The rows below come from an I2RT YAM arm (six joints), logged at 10 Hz.
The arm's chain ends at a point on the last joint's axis. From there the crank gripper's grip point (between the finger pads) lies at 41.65 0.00 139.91 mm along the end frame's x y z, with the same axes.
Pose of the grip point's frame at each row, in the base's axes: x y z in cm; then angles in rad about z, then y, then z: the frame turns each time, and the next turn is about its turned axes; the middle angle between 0 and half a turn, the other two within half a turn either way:
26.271, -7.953, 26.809, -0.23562, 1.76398, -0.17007
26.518, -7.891, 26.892, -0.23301, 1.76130, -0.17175
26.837, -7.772, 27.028, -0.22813, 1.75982, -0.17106
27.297, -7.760, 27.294, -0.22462, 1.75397, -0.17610
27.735, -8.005, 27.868, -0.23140, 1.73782, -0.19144
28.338, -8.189, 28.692, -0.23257, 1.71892, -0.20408
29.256, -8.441, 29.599, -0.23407, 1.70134, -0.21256
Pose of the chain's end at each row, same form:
13.851, -4.246, 33.524, -0.23562, 1.76398, -0.17007
14.072, -4.206, 33.571, -0.23301, 1.76130, -0.17175
14.363, -4.148, 33.688, -0.22813, 1.75982, -0.17106
14.776, -4.151, 33.874, -0.22462, 1.75397, -0.17610
15.150, -4.225, 34.226, -0.23140, 1.73782, -0.19144
15.653, -4.317, 34.791, -0.23257, 1.71892, -0.20408
16.482, -4.492, 35.457, -0.23407, 1.70134, -0.21256

